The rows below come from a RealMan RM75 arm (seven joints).
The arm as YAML. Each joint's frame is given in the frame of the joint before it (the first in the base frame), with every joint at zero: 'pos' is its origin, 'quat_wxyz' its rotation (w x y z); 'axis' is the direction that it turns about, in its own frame. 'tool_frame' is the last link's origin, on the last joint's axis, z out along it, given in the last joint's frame.
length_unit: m
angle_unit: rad
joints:
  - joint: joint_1
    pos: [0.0, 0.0, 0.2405]
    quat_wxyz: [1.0, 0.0, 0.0, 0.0]
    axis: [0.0, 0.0, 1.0]
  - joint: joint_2
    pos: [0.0, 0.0, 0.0]
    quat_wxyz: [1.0, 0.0, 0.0, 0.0]
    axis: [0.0, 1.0, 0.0]
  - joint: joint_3
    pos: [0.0, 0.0, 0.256]
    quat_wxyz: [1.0, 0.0, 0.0, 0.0]
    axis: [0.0, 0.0, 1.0]
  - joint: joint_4
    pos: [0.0, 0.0, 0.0]
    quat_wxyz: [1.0, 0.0, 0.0, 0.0]
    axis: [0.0, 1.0, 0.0]
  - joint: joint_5
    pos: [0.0, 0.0, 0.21]
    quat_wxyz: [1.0, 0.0, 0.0, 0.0]
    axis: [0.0, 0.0, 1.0]
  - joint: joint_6
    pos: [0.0, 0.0, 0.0]
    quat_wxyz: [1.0, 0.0, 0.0, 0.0]
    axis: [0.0, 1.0, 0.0]
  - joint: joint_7
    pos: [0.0, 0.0, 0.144]
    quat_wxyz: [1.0, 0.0, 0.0, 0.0]
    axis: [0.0, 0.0, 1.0]
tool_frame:
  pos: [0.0, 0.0, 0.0]
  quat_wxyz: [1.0, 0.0, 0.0, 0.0]
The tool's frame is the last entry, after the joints.
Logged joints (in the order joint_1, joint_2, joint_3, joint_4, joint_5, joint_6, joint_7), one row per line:
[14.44, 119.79, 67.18, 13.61, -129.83, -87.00, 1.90]
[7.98, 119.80, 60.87, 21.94, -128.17, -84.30, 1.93]
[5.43, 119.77, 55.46, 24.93, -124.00, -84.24, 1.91]
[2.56, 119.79, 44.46, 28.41, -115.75, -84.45, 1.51]
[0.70, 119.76, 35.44, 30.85, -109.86, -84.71, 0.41]
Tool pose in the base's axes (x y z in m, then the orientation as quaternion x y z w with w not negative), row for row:
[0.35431, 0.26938, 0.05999, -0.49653, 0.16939, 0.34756, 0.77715]
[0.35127, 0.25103, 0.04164, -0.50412, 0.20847, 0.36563, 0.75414]
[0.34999, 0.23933, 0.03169, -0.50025, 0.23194, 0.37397, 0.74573]
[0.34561, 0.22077, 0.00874, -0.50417, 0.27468, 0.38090, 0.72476]
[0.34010, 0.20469, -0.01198, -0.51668, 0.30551, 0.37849, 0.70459]
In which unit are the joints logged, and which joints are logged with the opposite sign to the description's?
The joints are logged in degrees. Opposite sign: none.
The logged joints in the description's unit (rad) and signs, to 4 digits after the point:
[0.2520, 2.0907, 1.1725, 0.2375, -2.2660, -1.5184, 0.0332]
[0.1393, 2.0909, 1.0624, 0.3829, -2.2370, -1.4713, 0.0337]
[0.0948, 2.0904, 0.9680, 0.4351, -2.1642, -1.4703, 0.0333]
[0.0447, 2.0907, 0.7760, 0.4958, -2.0202, -1.4739, 0.0264]
[0.0122, 2.0902, 0.6185, 0.5384, -1.9174, -1.4785, 0.0072]

